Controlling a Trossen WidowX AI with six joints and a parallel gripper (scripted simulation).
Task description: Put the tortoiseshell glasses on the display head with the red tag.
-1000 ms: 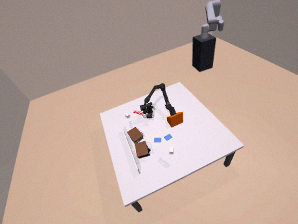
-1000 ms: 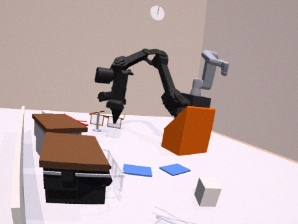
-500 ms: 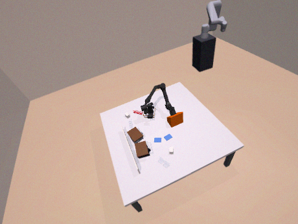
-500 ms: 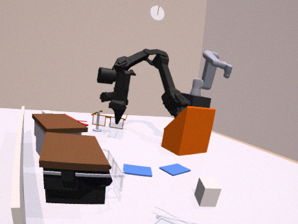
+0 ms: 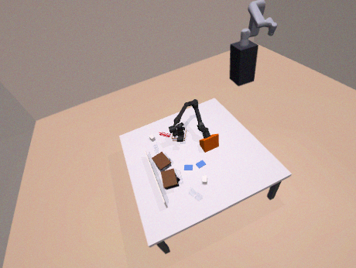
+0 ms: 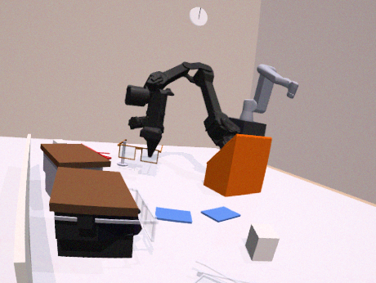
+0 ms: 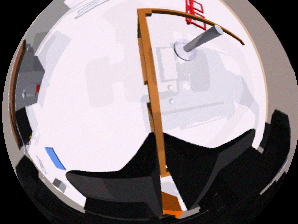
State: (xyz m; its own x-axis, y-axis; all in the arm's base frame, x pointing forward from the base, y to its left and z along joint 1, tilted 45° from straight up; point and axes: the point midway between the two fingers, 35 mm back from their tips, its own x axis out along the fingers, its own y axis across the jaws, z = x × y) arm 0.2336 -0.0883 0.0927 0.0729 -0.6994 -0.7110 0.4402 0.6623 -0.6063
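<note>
Right now my gripper tip is 11 cm to the left of the silver stand, 6 cm short of it and 4 cm above it. Round my gripper tip: white rail: 38 cm ahead, 31 cm to the left, 1 cm below; then head: 41 cm to the left, 23 cm ahead.
</note>
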